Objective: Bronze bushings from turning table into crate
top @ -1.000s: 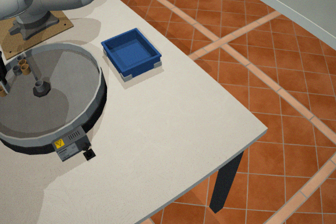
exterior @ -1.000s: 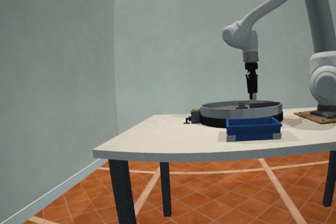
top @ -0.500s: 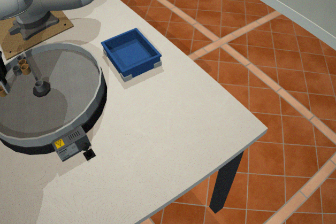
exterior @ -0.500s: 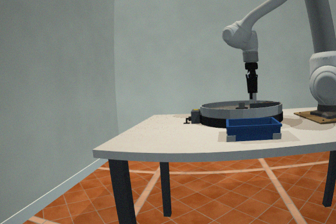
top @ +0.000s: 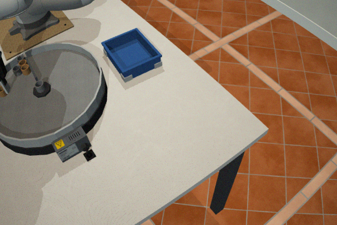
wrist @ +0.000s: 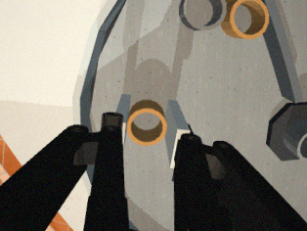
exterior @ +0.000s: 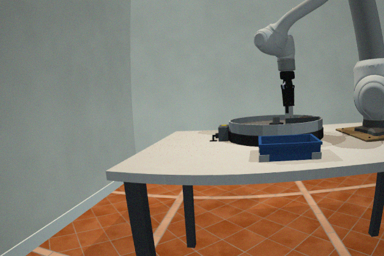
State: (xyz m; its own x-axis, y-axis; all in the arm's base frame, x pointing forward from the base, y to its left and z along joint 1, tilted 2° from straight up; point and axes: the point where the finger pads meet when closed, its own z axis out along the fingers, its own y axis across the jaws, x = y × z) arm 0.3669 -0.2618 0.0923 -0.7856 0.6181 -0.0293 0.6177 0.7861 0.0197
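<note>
Right now the crate is 130 mm ahead of my hand, 450 mm to the left of it and 70 mm below it.
</note>
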